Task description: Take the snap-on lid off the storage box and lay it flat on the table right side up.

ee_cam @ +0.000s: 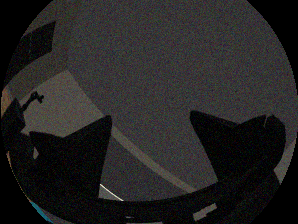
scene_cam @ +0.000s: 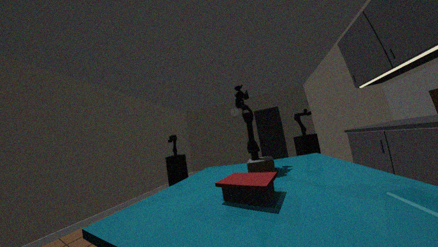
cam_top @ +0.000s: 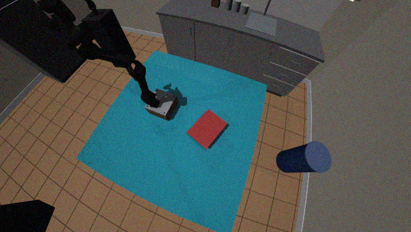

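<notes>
Right now my gripper tip is 750 mm above the red lid, 680 mm short of it and 160 mm to the left of it. Round my gripper tip: dark storage box (790 mm below, 680 mm ahead, 160 mm to the right).
</notes>
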